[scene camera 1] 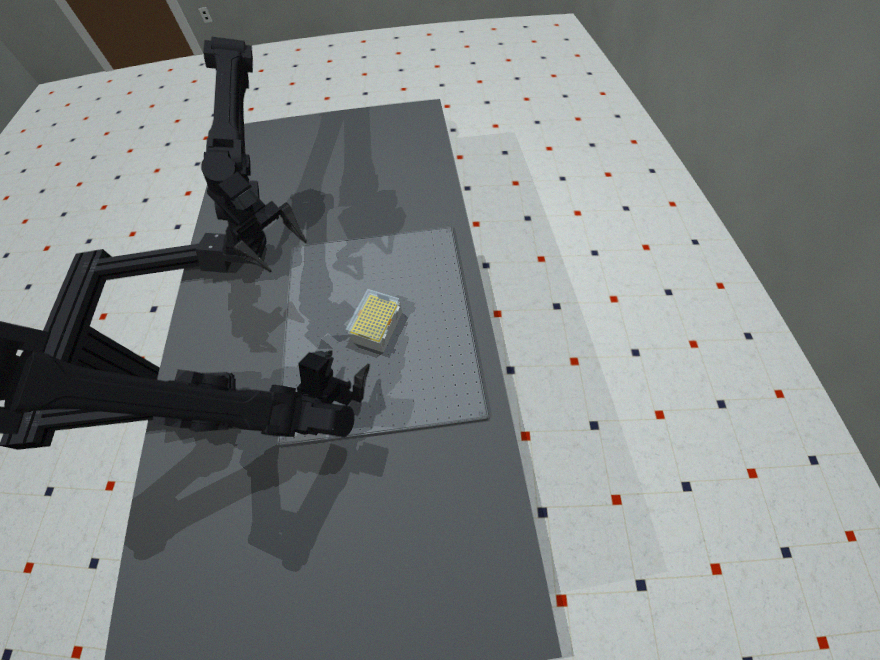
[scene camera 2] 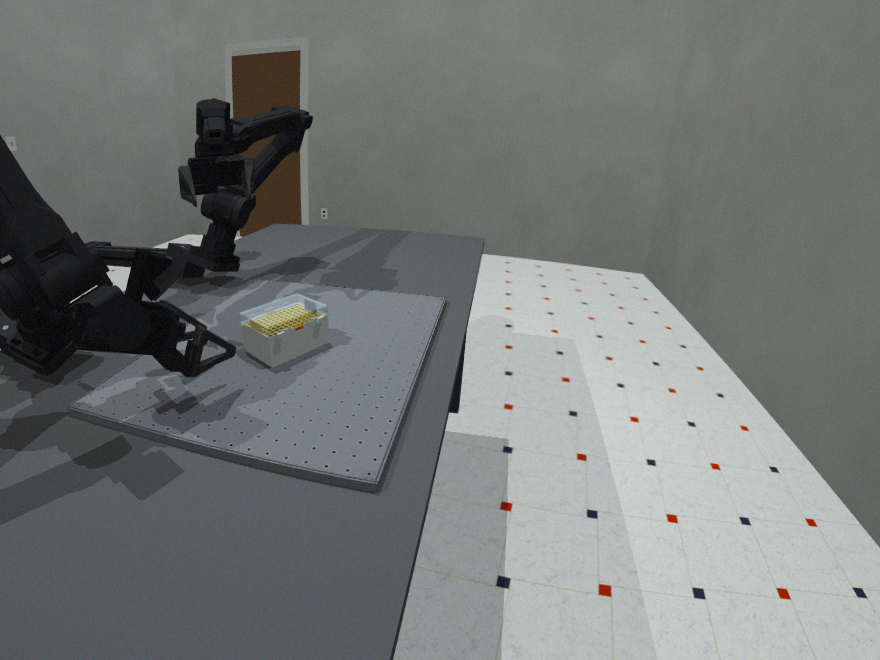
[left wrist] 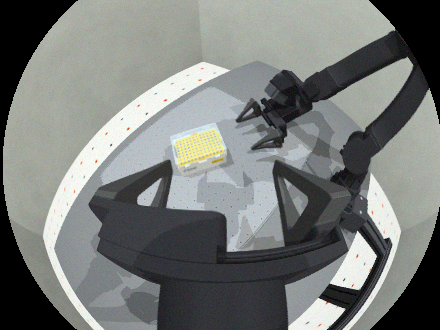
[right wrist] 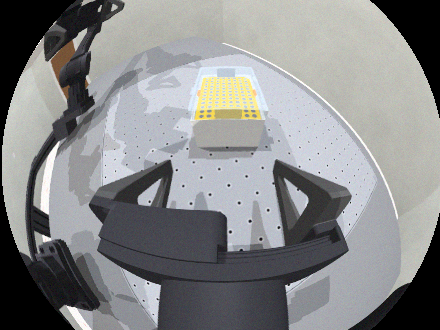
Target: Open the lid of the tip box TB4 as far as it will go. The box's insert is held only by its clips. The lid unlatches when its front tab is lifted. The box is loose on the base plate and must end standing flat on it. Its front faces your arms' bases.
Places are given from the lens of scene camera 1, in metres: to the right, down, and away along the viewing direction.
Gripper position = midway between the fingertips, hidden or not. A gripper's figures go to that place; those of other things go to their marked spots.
my left gripper (scene camera 1: 288,256): -0.32, -0.15, 0.77
my right gripper (scene camera 1: 350,358): -0.20, 0.07, 0.85
tip box TB4 (scene camera 1: 381,346): -0.14, 0.04, 0.89
